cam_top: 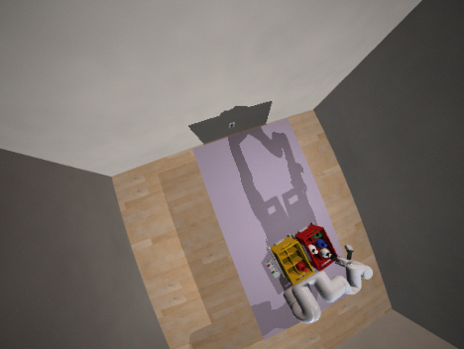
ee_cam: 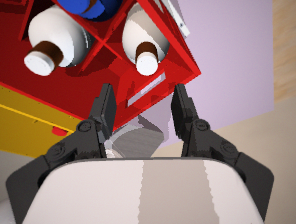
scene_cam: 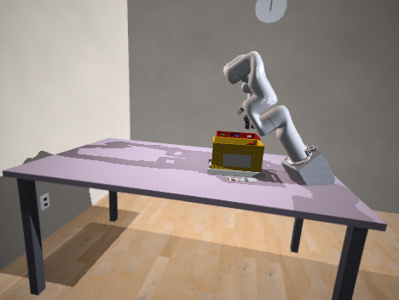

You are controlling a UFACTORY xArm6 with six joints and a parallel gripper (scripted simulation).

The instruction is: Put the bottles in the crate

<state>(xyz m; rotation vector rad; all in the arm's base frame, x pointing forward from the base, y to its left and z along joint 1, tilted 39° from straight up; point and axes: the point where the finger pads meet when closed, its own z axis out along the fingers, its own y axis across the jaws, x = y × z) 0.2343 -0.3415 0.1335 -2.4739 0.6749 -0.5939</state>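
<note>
The white bottle lies 140 mm below my hand. Also, from my hand: red crate 70 mm ahead, 70 mm to the left, 150 mm below; then blue-label bottle 80 mm ahead, 30 mm to the left, 140 mm below; then green-label bottle 170 mm ahead, 60 mm to the left, 140 mm below.
</note>
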